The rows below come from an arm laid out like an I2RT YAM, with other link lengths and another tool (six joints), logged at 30 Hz.
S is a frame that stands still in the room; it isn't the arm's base.
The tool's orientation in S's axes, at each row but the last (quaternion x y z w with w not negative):
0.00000 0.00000 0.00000 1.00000
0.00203 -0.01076 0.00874 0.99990
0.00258 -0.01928 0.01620 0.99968
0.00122 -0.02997 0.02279 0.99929
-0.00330 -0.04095 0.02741 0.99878
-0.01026 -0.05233 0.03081 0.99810
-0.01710 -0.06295 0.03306 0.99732
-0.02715 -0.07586 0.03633 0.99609
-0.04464 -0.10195 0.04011 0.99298
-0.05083 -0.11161 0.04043 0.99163
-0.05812 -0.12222 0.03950 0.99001
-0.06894 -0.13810 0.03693 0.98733
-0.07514 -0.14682 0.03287 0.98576
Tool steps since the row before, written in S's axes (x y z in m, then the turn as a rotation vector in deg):
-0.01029 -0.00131 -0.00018 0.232 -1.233 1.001
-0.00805 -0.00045 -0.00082 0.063 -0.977 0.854
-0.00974 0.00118 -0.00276 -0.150 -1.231 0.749
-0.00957 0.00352 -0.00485 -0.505 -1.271 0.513
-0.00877 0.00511 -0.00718 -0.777 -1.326 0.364
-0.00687 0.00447 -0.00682 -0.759 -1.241 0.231
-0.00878 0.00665 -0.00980 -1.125 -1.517 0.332
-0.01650 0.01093 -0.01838 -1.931 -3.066 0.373
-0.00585 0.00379 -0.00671 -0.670 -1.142 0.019
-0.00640 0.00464 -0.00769 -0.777 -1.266 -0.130
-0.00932 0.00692 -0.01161 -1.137 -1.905 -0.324
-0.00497 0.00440 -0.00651 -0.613 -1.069 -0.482
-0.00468 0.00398 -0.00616 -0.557 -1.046 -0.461
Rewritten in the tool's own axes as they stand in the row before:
-0.01029 -0.00131 -0.00018 0.232 -1.233 1.001
-0.00807 -0.00031 -0.00064 0.064 -0.975 0.857
-0.00980 0.00148 -0.00239 -0.161 -1.222 0.761
-0.00967 0.00395 -0.00428 -0.531 -1.246 0.547
-0.00903 0.00564 -0.00641 -0.816 -1.285 0.421
-0.00725 0.00504 -0.00598 -0.807 -1.198 0.288
-0.00946 0.00757 -0.00841 -1.176 -1.454 0.426
-0.01817 0.01311 -0.01508 -2.083 -2.944 0.515
-0.00671 0.00483 -0.00503 -0.751 -1.088 0.065
-0.00747 0.00589 -0.00559 -0.899 -1.188 -0.067
-0.01113 0.00890 -0.00816 -1.352 -1.773 -0.233
-0.00610 0.00557 -0.00427 -0.815 -0.952 -0.423
-0.00588 0.00510 -0.00390 -0.754 -0.935 -0.417

